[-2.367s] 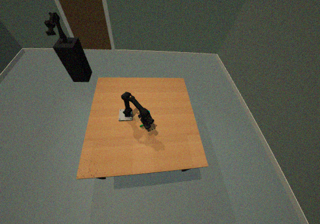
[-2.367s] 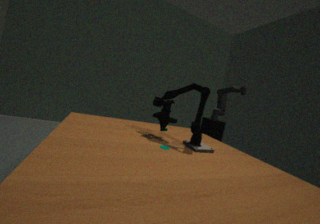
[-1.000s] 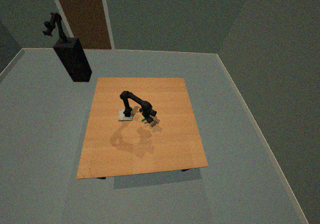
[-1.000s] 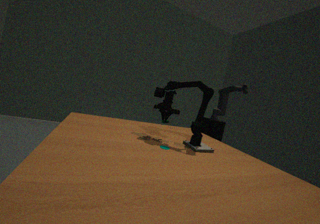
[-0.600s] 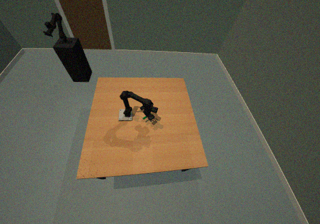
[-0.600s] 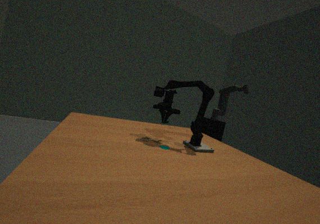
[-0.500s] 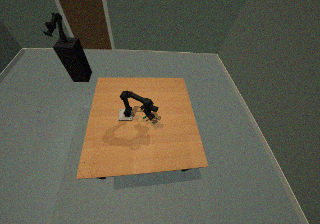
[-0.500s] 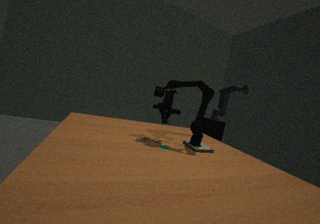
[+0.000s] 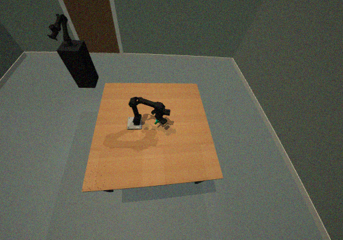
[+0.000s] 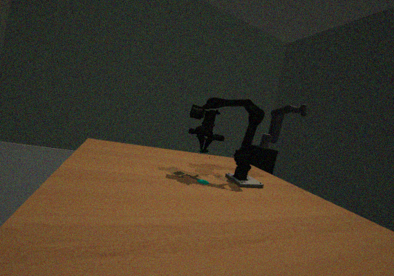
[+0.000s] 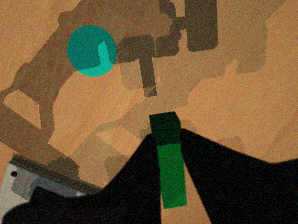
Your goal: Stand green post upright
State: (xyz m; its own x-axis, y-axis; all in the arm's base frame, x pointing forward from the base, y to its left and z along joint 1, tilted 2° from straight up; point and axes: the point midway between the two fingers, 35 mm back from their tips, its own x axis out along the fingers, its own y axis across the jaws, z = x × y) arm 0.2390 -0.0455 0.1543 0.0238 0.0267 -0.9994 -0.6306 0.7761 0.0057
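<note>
The cyan circle is 14 cm below my gripper tip and 8 cm to the left of it. The rest, counted from my gripper tip: green post: 2 cm behind, 1 cm to the right.
</note>
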